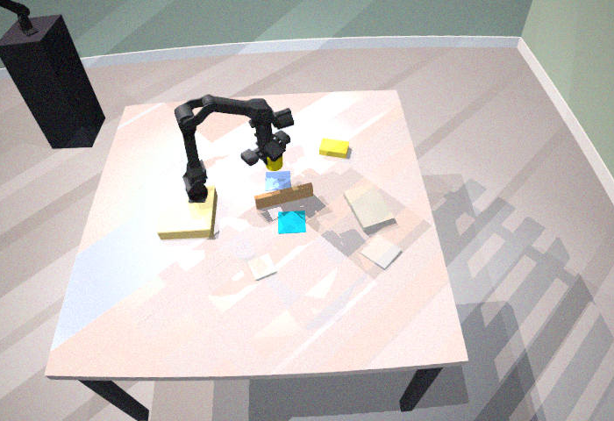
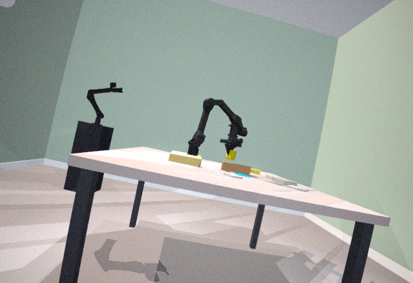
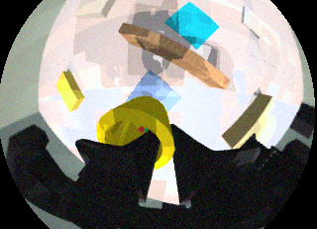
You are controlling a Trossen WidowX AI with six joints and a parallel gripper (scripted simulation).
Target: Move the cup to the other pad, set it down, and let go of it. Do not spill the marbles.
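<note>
Now: the cyan pad 19 cm to the right of my gripper tip, 11 cm below it and 9 cm ahead of it. From my gripper tip the other things lie so: yellow cup (2 cm to the left, 2 cm ahead); yellow block (25 cm ahead, 18 cm to the left, 9 cm below); wooden bar (9 cm to the right, 9 cm below, 6 cm ahead).
</note>
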